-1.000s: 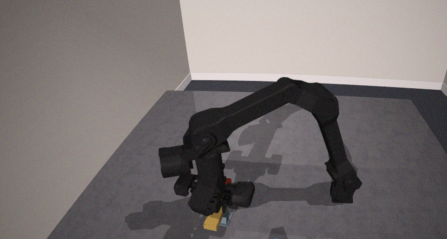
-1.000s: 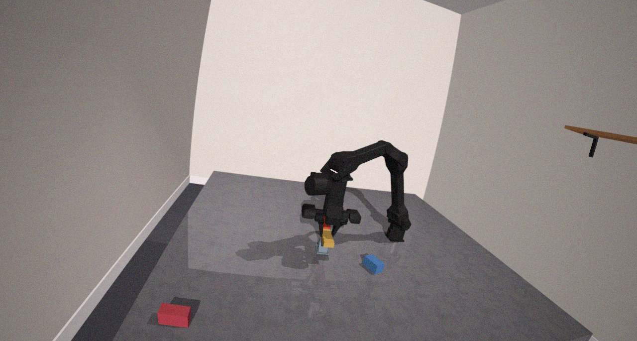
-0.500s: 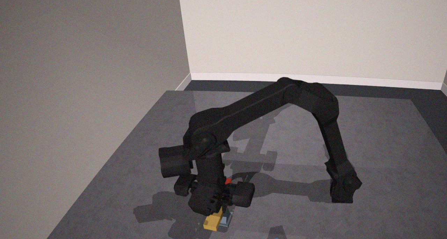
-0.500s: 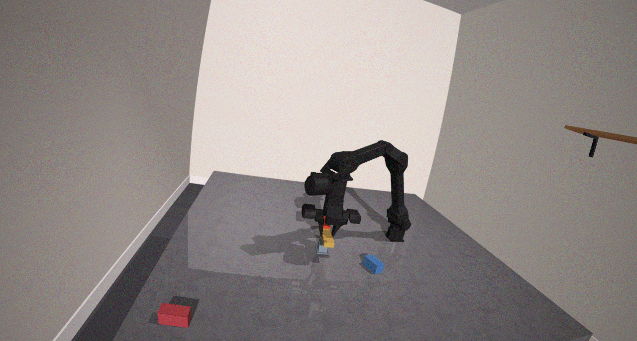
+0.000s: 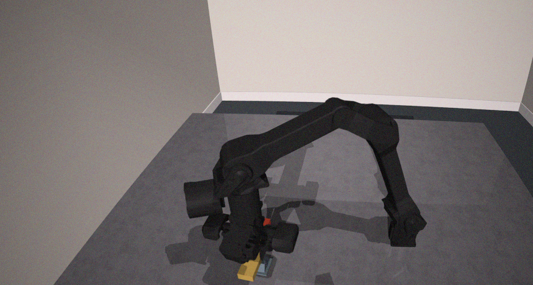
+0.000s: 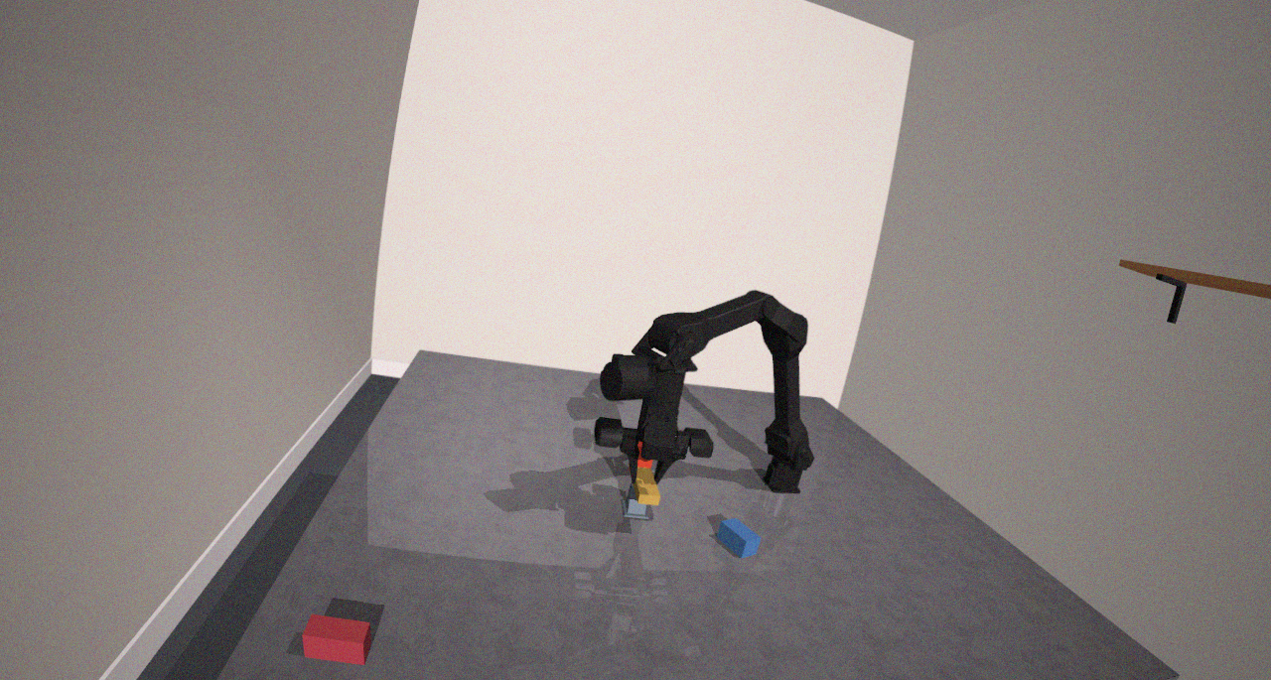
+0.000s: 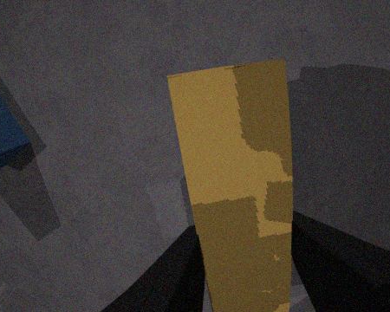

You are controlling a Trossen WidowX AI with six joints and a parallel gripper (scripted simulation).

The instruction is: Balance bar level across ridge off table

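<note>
Right now my gripper tip is 4 cm to the left of the bar and 1 cm below it. Also, from my gripper tip: red block (40 cm ahead, 35 cm to the left, 5 cm below); then blue block (16 cm behind, 7 cm to the left, 5 cm below).
</note>
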